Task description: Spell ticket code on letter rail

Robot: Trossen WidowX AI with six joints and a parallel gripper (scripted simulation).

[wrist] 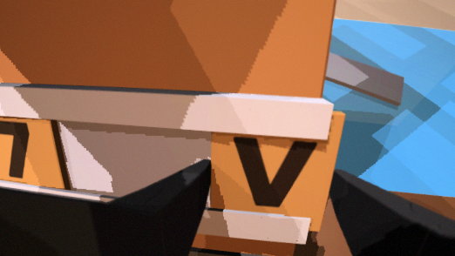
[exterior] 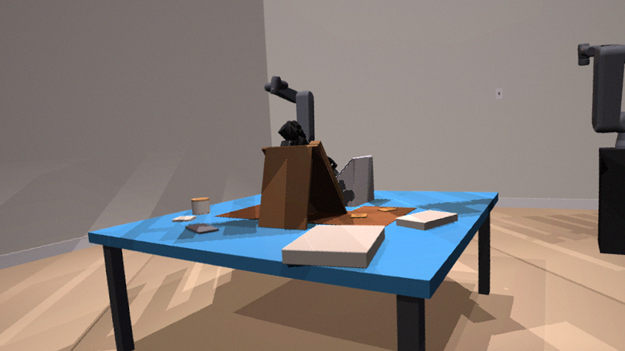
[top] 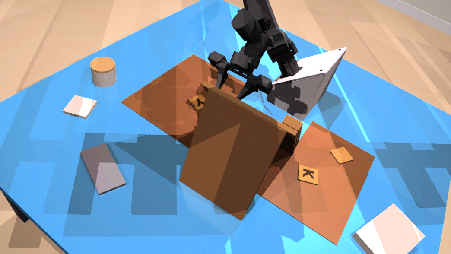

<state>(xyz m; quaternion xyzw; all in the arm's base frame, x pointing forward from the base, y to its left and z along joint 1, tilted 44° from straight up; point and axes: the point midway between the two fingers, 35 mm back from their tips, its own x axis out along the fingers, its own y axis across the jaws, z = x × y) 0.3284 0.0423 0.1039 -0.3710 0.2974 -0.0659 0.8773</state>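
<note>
My gripper tip is 60 mm past the white ticket, 50 mm to the right of it and 80 mm above it. Also, from my gripper tip: grey card: 300 mm ahead, 150 mm to the right, 170 mm below; then brown mat: 160 mm behind, 60 mm to the left, 180 mm below; then white card: 200 mm ahead, 380 mm to the right, 170 mm below.
</note>
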